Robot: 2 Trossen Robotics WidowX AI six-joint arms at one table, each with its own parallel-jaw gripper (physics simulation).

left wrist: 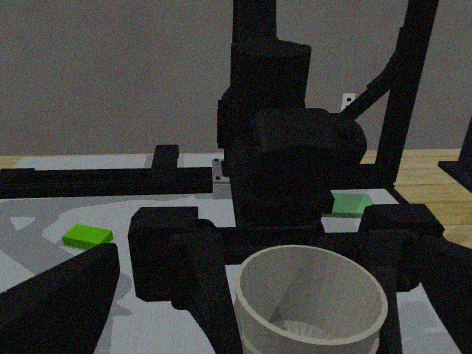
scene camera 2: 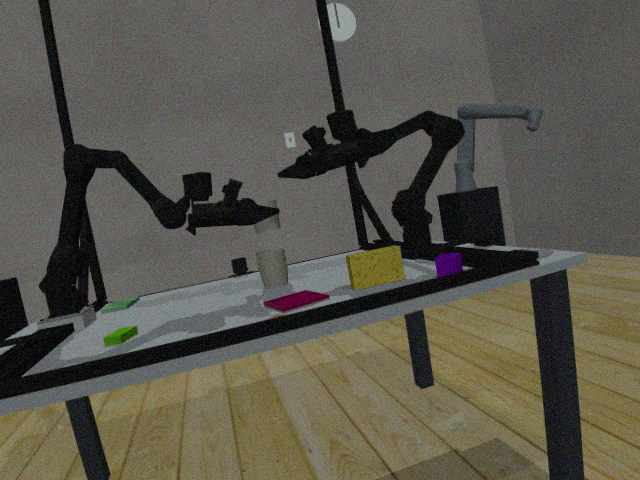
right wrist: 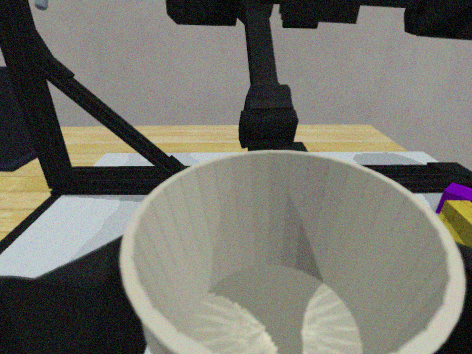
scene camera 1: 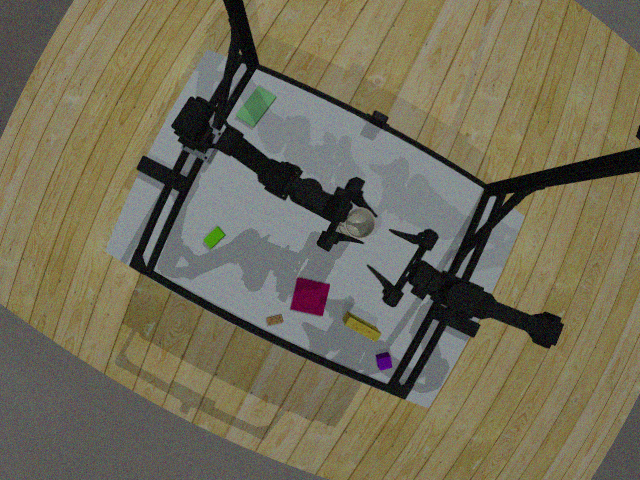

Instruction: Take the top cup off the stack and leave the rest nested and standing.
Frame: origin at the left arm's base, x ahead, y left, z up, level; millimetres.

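Where they show: left gripper, fingertip midpoint: (left wrist: pixel 266 253) (scene camera 2: pixel 279 174) (scene camera 1: pixel 378 247); right gripper, fingertip midpoint: (scene camera 2: pixel 277 211) (right wrist: pixel 266 220) (scene camera 1: pixel 370 230); left arm's base at its link origin: (scene camera 2: pixel 419 246); right arm's base at its link origin: (scene camera 2: pixel 66 313) (scene camera 1: pixel 201 140).
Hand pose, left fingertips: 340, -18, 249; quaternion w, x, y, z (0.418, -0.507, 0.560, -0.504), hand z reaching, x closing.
Each offset is from my left fingertips to the top centre of the thing, as dx, dy, dz. "spot": to the spot under its first point.
A beige cup {+48, -36, -58} (scene camera 1: pixel 360 222) (scene camera 2: pixel 268 223) (left wrist: pixel 310 290) (right wrist: pixel 290 240) is held upright or slightly tilted, mouth up, in my right gripper (scene camera 1: pixel 369 228) (scene camera 2: pixel 278 210), which is shut on it. In scene camera 2 the wall shows in a gap between this cup and the rest of the stack {+52, -33, -218} (scene camera 2: pixel 272 269), which stands upright on the table below it. How many cups are nested there cannot be told. My left gripper (scene camera 1: pixel 378 248) (scene camera 2: pixel 279 174) is open and empty, a little to the right of the held cup and higher.
A magenta square {spot: +65, +205, -262} (scene camera 1: pixel 310 296) (scene camera 2: pixel 296 300), a yellow block {-109, +224, -200} (scene camera 1: pixel 361 326) (scene camera 2: pixel 375 267) and a purple cube {-231, +306, -230} (scene camera 1: pixel 383 361) (scene camera 2: pixel 448 264) lie near the front. A small brown block {+134, +317, -262} (scene camera 1: pixel 274 319), a bright green block {+400, +162, -255} (scene camera 1: pixel 214 237) (left wrist: pixel 87 236) and a pale green slab {+456, -257, -260} (scene camera 1: pixel 256 106) (left wrist: pixel 350 205) lie farther left.
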